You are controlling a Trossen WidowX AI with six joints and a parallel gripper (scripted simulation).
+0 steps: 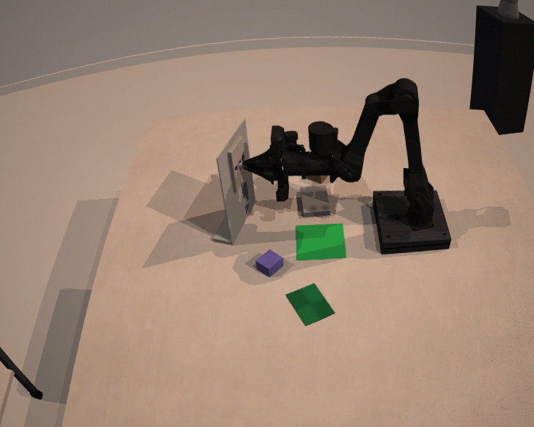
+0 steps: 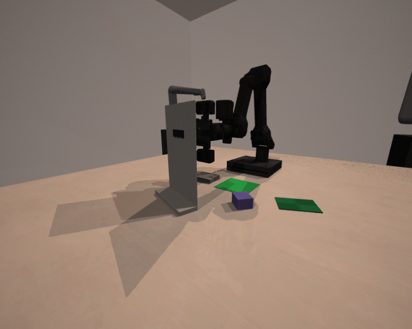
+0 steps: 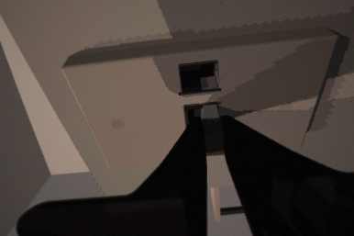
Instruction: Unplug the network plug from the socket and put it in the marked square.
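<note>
The bright green square is 19 cm below my gripper tip, 15 cm behind it and 11 cm to the left of it. Round my gripper tip: grey upright panel (7 cm below, 2 cm ahead, 1 cm to the right); then grey network plug (1 cm ahead); then purple cube (17 cm below, 16 cm to the left, 2 cm behind).
</note>
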